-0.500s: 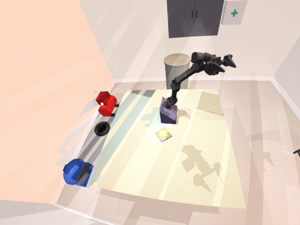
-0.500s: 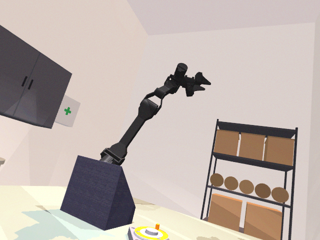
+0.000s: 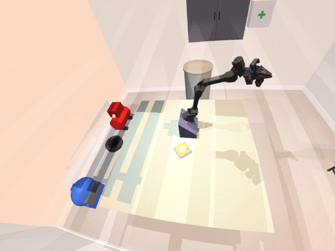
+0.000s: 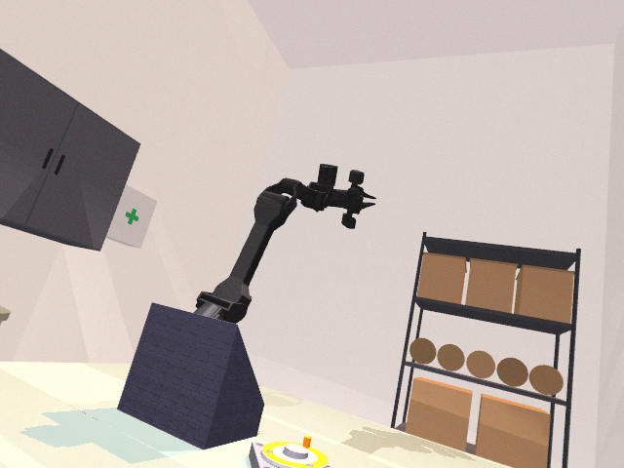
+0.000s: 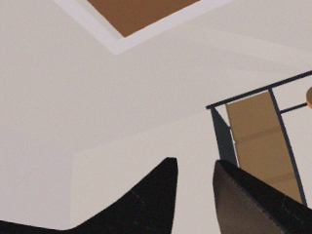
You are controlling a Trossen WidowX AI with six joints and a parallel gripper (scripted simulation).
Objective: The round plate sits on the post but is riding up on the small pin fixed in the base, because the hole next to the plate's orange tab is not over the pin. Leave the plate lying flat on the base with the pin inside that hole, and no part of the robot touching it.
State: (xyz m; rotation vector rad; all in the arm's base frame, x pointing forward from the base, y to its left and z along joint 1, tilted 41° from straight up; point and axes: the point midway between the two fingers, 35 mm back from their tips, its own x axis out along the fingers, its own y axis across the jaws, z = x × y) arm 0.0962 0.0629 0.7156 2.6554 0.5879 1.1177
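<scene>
My gripper tip is 64 cm above the round plate, 49 cm to the left of it and 19 cm short of it. From my gripper tip the other things lie so: grey square base 66 cm below, 51 cm to the right, 19 cm ahead.
</scene>
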